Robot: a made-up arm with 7 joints.
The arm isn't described. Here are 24 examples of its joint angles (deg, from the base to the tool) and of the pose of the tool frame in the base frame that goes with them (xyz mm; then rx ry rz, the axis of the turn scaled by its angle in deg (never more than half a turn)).
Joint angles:
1: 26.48 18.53 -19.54 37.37 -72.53 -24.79 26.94
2: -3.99 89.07 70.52 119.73 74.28 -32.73 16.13
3: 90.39 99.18 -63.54 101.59 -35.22 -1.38 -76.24
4: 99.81 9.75 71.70 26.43 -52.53 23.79 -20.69
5: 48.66 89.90 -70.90 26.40 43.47 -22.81 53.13
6: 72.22 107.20 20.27 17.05 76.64 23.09 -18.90
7: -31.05 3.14 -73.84 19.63 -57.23 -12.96 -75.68
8: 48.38 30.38 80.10 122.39 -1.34 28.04 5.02
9: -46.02 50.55 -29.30 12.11 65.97 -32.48 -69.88
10: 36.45 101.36 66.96 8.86 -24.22 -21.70 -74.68
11: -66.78 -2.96 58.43 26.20 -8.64 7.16 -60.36
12: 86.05 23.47 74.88 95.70 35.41 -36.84 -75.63
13: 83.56 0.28 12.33 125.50 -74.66 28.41 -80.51
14: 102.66 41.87 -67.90 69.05 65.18 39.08 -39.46
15: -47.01 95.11 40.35 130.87 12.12 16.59 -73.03
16: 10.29 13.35 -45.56 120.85 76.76 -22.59 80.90
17: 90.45 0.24 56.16 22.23 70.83 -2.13 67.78
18: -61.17 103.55 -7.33 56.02 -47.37 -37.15 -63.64
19: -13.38 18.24 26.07 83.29 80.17 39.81 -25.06
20: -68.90 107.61 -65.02 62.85 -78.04 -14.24 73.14
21: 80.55 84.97 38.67 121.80 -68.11 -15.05 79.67
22: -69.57 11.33 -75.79 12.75 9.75 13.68 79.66
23: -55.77 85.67 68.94 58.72 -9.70 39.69 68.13
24: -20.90 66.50 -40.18 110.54 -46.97 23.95 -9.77
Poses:
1: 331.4 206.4 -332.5 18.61 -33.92 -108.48
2: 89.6 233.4 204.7 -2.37 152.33 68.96
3: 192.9 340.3 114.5 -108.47 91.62 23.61
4: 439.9 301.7 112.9 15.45 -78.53 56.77
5: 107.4 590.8 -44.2 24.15 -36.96 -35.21
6: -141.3 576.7 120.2 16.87 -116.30 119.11
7: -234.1 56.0 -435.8 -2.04 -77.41 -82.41
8: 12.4 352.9 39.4 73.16 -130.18 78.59
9: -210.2 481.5 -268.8 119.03 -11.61 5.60
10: -67.6 597.8 117.9 -124.75 41.74 -89.54
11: -420.3 185.4 -245.6 89.93 66.68 9.56
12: 107.1 428.9 60.1 32.00 30.60 -110.39
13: 117.6 158.3 194.3 -67.00 50.13 -116.62
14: 372.2 171.6 177.0 34.68 -92.13 3.60
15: 199.4 177.2 -18.5 78.48 -132.50 -24.90
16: 179.6 -15.9 -116.3 132.06 89.62 41.91
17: 485.2 196.2 58.5 97.34 113.67 -41.00
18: 159.7 499.1 -155.6 29.70 -59.87 -131.21
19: 172.6 306.7 -274.3 -20.37 -35.03 62.13
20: -48.1 523.2 -123.1 44.29 -120.55 70.15
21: -97.7 233.6 190.7 135.53 -19.67 -1.26
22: -463.7 156.3 -187.7 -90.37 108.06 -4.63
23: 191.6 507.8 34.0 29.02 -9.42 -12.89
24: 100.1 192.2 -258.2 46.36 -53.63 -105.13
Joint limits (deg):
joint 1: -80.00..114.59
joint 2: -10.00..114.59
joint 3: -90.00..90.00
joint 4: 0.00..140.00
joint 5: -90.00..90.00
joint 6: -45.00..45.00
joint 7: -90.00..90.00
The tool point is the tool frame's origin. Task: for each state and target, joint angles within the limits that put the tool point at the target. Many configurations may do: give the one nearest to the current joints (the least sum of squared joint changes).
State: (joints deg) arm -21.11 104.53 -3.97 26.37 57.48 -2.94 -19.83
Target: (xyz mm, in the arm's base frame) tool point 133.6 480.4 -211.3
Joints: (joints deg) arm -24.90 77.68 -14.37 56.75 57.48 -2.94 -19.83
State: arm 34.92 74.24 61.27 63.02 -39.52 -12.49 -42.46
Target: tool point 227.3 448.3 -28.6
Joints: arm 25.55 43.87 39.01 72.97 -39.52 -12.49 -42.46
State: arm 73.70 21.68 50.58 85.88 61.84 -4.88 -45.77
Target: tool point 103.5 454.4 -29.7
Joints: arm 60.42 26.72 84.41 89.73 61.84 -4.88 -45.77
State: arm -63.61 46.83 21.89 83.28 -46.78 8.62 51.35
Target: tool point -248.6 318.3 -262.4
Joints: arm -80.00 16.97 27.47 69.26 -46.78 8.62 51.35
